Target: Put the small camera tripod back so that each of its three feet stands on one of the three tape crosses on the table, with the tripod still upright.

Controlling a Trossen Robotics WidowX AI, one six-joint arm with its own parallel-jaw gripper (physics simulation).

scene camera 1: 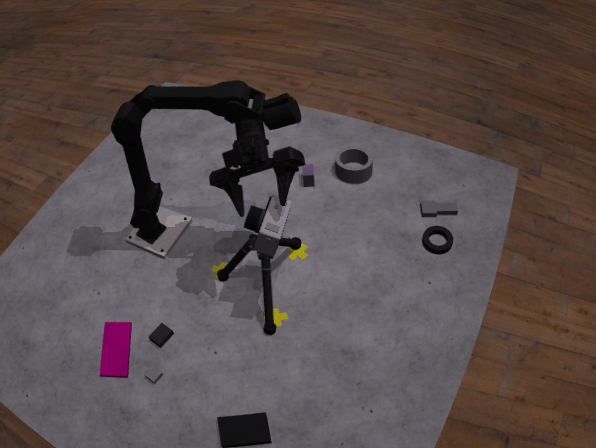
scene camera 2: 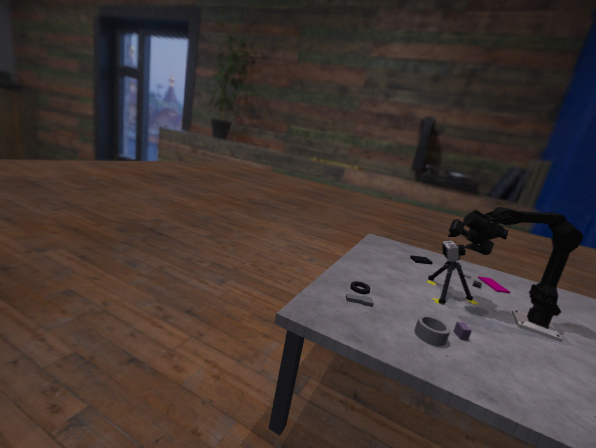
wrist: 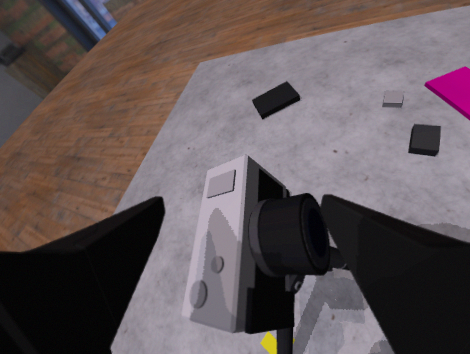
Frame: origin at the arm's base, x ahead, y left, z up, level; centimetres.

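Seen in the pictures: gripper, between the fingertips: (scene camera 1: 262, 211) (scene camera 2: 456, 241) (wrist: 243, 203); arm's base, origin of its link: (scene camera 1: 151, 231) (scene camera 2: 537, 322).
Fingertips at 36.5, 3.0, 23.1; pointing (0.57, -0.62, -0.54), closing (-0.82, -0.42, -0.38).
Observation:
Pixels of each thing's top centre, then the offset from my fingertips to it, as dx, dy, dz.
- left yellow cross, centre of its top: (scene camera 2: 472, 301) -13.2, -2.1, -24.4
- right cross, centre of its top: (scene camera 1: 297, 251) (scene camera 2: 438, 301) -1.3, +11.9, -24.4
- front cross, centre of its top: (scene camera 1: 275, 317) (scene camera 2: 431, 282) +4.9, -6.3, -24.4
- grey ring, centre of its top: (scene camera 1: 354, 158) (scene camera 2: 434, 323) -3.6, +43.0, -19.6
- purple block, centre of its top: (scene camera 1: 308, 169) (scene camera 2: 464, 326) -12.1, +33.6, -20.4
- black ring, centre of its top: (scene camera 1: 438, 237) (scene camera 2: 360, 286) +26.8, +31.5, -22.9
- grey bar, centre of its top: (scene camera 1: 439, 206) (scene camera 2: 359, 298) +22.9, +41.5, -22.9
- magenta plate, centre of its top: (scene camera 1: 115, 348) (scene camera 2: 493, 283) -20.4, -35.3, -23.6
- black slab, centre of its top: (scene camera 1: 243, 429) (wrist: 274, 97) (scene camera 2: 421, 258) +16.0, -34.0, -22.9
The small tripod (scene camera 1: 267, 292) (scene camera 2: 446, 286) stands upright with a light grey camera (scene camera 1: 274, 226) (scene camera 2: 451, 251) (wrist: 220, 245) and black lens on top. In scene view 1, its left foot overlaps the lower edge of the left yellow cross (scene camera 1: 217, 270) (scene camera 2: 474, 302). Its right foot is at the upper-left edge of the right cross (scene camera 1: 299, 252) (scene camera 2: 436, 300). Its front foot sits at the lower-left edge of the front cross (scene camera 1: 280, 317) (scene camera 2: 432, 283), mostly beside it. My gripper (scene camera 1: 263, 208) (wrist: 243, 203) is open and empty, its fingertips above and on either side of the camera.
A grey ring (scene camera 1: 354, 174) (scene camera 2: 431, 334) and a purple block (scene camera 1: 308, 176) (scene camera 2: 462, 331) lie behind the tripod. A black ring (scene camera 1: 426, 240) and a grey bar (scene camera 1: 440, 209) are right. A magenta plate (scene camera 1: 116, 350), small blocks and a black slab (scene camera 1: 244, 430) (wrist: 276, 100) lie in front.

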